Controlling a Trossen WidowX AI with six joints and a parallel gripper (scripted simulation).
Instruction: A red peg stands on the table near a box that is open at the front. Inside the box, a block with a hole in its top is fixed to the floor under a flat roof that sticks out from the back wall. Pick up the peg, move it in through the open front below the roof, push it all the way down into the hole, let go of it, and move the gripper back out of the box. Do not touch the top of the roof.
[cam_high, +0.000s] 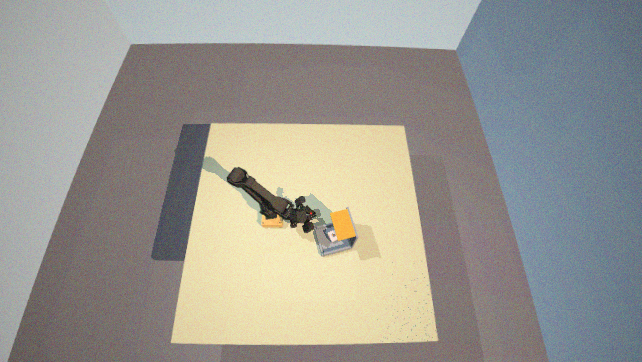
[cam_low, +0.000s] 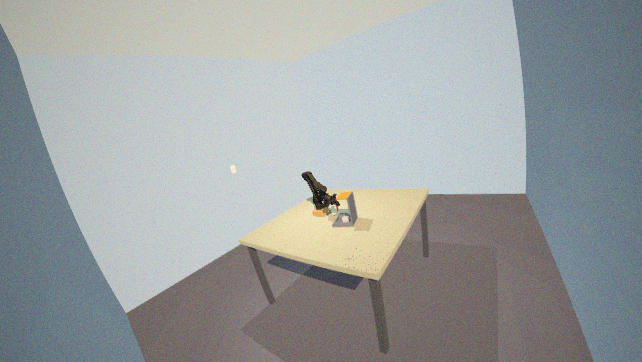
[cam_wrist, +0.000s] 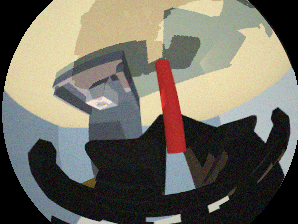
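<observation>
Right now the orange roof is 11 cm ahead of my gripper tip, 12 cm to the right of it and 13 cm above it. Also, from my gripper tip: red peg 3 cm behind, 1 cm below.
</observation>
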